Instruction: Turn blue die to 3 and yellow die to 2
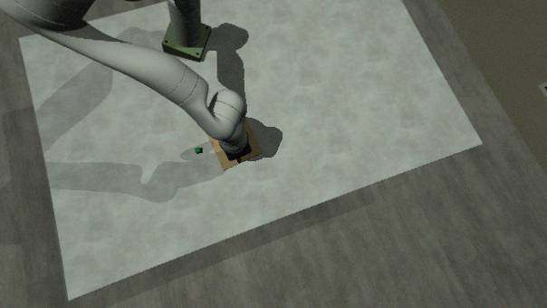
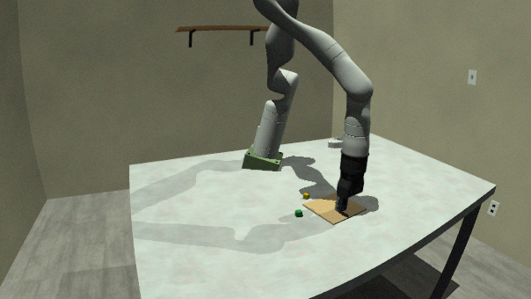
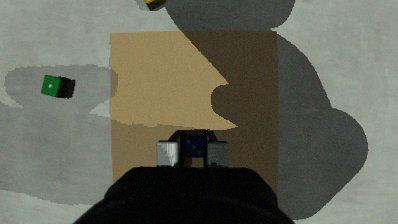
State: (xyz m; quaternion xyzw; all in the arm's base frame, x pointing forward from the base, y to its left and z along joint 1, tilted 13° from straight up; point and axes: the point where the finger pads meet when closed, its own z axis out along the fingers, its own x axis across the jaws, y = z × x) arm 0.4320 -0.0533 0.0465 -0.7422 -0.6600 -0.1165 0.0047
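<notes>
Right now my hand is 10 mm above the blue die. The rest, counted from my hand: yellow die 130 mm behind, 20 mm to the right, 20 mm below; then tan mat 20 mm below, 20 mm behind; then green die 110 mm to the right, 60 mm behind, 20 mm below.
</notes>
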